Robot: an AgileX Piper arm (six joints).
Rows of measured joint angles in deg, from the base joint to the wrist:
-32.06 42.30 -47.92 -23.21 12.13 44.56
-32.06 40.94 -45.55 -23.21 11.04 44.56
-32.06 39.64 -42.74 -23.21 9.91 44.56
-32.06 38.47 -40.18 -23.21 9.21 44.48
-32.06 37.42 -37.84 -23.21 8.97 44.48
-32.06 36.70 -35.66 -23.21 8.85 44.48
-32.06 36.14 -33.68 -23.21 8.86 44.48
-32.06 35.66 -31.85 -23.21 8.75 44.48
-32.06 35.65 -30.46 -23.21 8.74 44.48
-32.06 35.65 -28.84 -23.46 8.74 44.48
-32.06 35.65 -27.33 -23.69 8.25 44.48
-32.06 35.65 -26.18 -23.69 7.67 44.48
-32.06 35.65 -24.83 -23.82 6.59 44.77
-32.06 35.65 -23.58 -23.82 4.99 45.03
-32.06 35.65 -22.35 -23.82 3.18 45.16
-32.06 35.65 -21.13 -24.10 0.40 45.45
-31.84 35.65 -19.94 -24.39 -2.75 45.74
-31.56 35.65 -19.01 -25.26 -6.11 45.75
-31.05 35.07 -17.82 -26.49 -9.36 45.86
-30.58 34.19 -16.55 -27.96 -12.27 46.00
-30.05 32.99 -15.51 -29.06 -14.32 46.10
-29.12 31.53 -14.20 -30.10 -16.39 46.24
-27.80 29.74 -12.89 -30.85 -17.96 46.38
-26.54 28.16 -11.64 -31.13 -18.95 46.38
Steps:
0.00 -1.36 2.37 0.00 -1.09 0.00
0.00 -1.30 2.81 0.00 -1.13 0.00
0.00 -1.17 2.56 0.00 -0.70 -0.08
0.00 -1.05 2.34 0.00 -0.24 0.00
0.00 -0.72 2.18 0.00 -0.12 0.00
0.00 -0.56 1.98 0.00 0.01 0.00
0.00 -0.48 1.83 0.00 -0.11 0.00
0.00 -0.01 1.39 0.00 -0.01 0.00
0.00 0.00 1.62 -0.25 0.00 0.00
0.00 0.00 1.51 -0.23 -0.49 0.00
0.00 0.00 1.15 0.00 -0.58 0.00
0.00 0.00 1.35 -0.13 -1.08 0.29
0.00 0.00 1.25 0.00 -1.60 0.26
0.00 0.00 1.23 0.00 -1.81 0.13
0.00 0.00 1.22 -0.28 -2.78 0.29
0.22 0.00 1.19 -0.29 -3.15 0.29
0.28 0.00 0.93 -0.87 -3.36 0.01
0.51 -0.58 1.19 -1.23 -3.25 0.11
0.47 -0.88 1.27 -1.47 -2.91 0.14
0.53 -1.20 1.04 -1.10 -2.05 0.10
0.93 -1.46 1.31 -1.04 -2.07 0.14
1.32 -1.79 1.31 -0.75 -1.57 0.14
1.26 -1.58 1.25 -0.28 -0.99 0.00

